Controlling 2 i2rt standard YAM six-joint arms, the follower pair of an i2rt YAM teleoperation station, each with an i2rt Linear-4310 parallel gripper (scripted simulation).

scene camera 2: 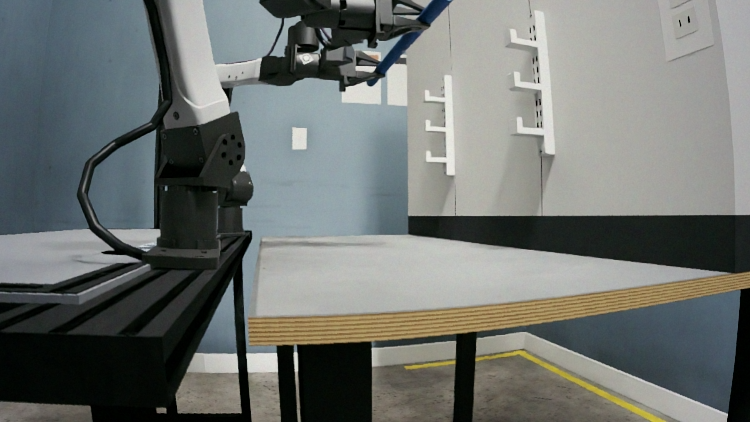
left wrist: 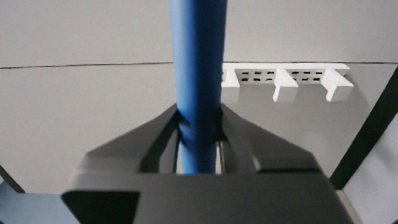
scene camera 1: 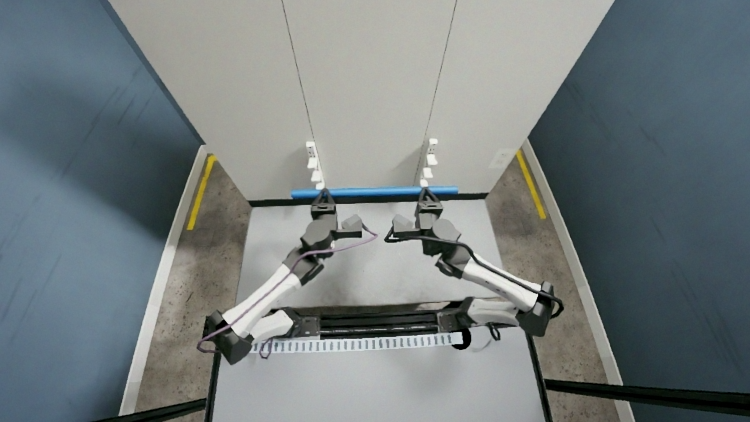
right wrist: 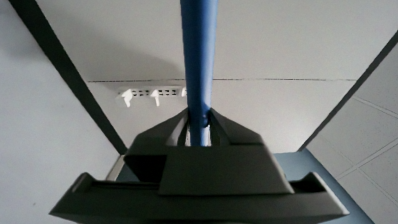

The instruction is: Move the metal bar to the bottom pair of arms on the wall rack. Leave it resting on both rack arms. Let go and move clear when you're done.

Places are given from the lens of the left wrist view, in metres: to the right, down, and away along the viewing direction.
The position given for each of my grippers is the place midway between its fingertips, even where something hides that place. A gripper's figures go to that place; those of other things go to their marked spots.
my left gripper (left wrist: 198, 111): 0.00, 0.00, 0.13
rack upright (left wrist: 285, 76): 0.12, -0.05, 0.27
